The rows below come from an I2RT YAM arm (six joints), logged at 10 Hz.
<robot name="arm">
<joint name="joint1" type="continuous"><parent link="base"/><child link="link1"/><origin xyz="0 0 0.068" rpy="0 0 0"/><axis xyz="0 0 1"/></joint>
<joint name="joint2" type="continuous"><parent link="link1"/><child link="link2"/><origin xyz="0.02 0.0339 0.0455" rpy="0 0 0"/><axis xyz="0 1 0"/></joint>
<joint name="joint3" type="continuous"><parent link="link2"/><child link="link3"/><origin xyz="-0.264 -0.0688 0" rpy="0 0 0"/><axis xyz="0 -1 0"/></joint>
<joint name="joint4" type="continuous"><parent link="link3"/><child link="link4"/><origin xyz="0.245 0.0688 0.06" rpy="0 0 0"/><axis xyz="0 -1 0"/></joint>
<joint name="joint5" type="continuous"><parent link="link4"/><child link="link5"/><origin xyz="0.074 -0.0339 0.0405" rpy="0 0 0"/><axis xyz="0 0 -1"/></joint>
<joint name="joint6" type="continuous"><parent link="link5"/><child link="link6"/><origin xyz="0.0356 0 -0.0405" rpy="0 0 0"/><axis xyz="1 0 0"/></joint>
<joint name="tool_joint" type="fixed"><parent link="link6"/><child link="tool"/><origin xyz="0 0 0" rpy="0 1.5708 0"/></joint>
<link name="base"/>
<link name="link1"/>
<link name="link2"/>
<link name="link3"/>
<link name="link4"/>
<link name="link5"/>
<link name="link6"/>
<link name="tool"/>
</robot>
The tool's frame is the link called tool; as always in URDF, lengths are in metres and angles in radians. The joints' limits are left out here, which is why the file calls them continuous.
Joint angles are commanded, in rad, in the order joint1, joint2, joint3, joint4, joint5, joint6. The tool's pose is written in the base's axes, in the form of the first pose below.
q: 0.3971 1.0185 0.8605 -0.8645 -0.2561 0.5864
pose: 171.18, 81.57, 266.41, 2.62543, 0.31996, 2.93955
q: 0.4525 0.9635 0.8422 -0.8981 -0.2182 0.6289
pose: 155.62, 84.22, 267.57, 2.63884, 0.32064, 2.94414
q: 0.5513 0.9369 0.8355 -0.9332 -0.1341 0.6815
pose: 141.71, 92.72, 267.16, 2.69202, 0.33032, 2.97210
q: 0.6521 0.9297 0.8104 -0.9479 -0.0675 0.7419
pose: 129.97, 102.26, 259.57, 2.74144, 0.32133, 3.00346
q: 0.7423 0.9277 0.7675 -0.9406 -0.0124 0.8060
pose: 119.64, 110.34, 247.20, 2.78272, 0.31056, 3.02409
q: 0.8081 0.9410 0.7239 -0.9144 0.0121 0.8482
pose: 113.13, 117.76, 233.48, 2.80982, 0.29368, 3.04928
